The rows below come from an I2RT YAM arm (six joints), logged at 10 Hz.
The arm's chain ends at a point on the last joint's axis. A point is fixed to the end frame.
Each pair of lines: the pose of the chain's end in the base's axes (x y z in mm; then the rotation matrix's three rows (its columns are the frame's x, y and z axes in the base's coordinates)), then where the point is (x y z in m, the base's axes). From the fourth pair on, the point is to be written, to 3 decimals.
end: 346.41 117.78 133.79; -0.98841 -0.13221 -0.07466; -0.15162 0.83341 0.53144; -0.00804 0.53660 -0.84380
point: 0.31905 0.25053 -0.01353
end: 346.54 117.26 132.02; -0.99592 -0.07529 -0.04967; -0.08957 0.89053 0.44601; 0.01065 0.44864 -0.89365
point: 0.32604 0.23570 -0.02806
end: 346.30 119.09 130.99; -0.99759 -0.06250 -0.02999; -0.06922 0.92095 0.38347; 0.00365 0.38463 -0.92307
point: 0.33011 0.22645 -0.03719
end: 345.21 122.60 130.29; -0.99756 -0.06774 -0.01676; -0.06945 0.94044 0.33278; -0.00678 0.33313 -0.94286
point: 0.331 0.221 -0.044
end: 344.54 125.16 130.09; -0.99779 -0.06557 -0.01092; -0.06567 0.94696 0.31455; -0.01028 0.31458 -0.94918
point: 0.332 0.220 -0.046
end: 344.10 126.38 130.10; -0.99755 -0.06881 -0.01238; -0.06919 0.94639 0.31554; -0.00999 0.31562 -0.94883
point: 0.331 0.221 -0.046
